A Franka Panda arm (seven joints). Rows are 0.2 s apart.
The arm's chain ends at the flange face. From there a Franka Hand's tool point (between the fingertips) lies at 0.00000 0.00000 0.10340 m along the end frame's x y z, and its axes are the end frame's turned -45 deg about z.
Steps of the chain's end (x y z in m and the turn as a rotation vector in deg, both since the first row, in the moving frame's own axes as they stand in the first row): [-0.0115, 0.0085, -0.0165, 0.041, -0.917, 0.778]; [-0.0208, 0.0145, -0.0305, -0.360, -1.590, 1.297]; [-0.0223, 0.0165, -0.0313, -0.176, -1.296, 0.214]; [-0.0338, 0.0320, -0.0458, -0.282, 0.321, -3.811]
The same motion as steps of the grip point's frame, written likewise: [-0.0153, -0.0034, -0.0165, 0.677, -0.619, 0.778]; [-0.0274, -0.0061, -0.0305, 0.870, -1.379, 1.297]; [-0.0293, -0.0055, -0.0313, 0.792, -1.041, 0.214]; [-0.0465, -0.0005, -0.0458, -0.426, 0.028, -3.811]
